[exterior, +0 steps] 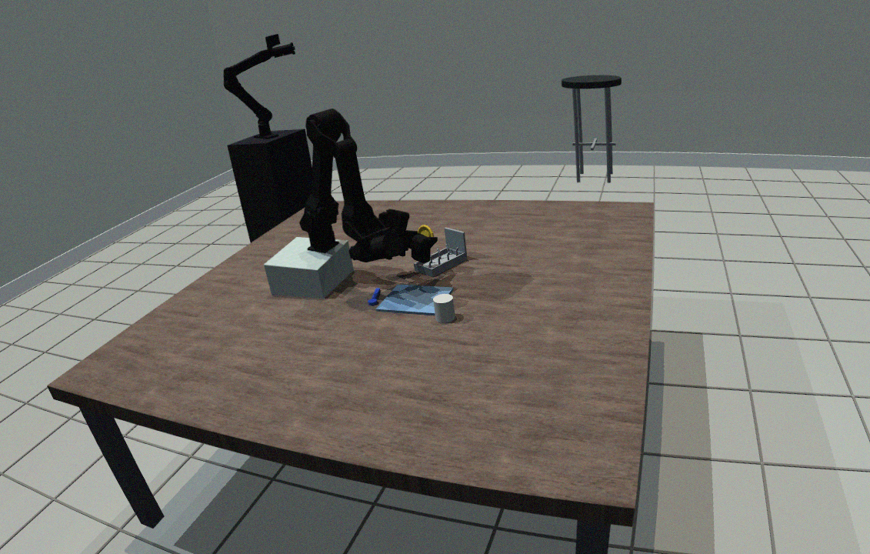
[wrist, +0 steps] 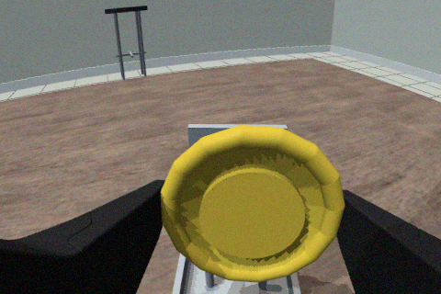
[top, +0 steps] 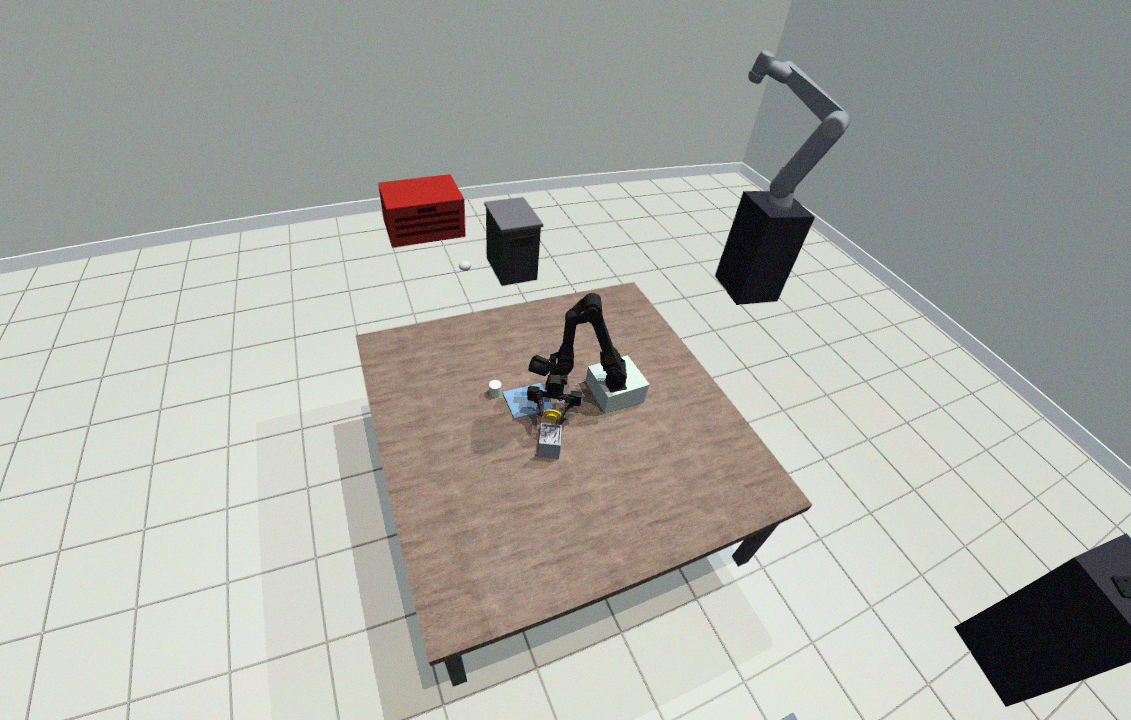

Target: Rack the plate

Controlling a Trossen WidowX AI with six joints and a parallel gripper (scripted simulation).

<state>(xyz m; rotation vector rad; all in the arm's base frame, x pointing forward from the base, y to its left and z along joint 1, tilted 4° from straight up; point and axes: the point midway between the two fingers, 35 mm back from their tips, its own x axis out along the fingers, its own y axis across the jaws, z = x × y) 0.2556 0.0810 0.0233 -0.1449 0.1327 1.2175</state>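
The grey dish rack lies 10 mm ahead of my gripper tip, 30 mm to the left of it and 70 mm below it. Round my gripper tip: yellow plate: 10 mm to the right; blue mat: 40 mm ahead, 160 mm to the right, 90 mm below; white cup: 160 mm ahead, 220 mm to the right, 70 mm below.
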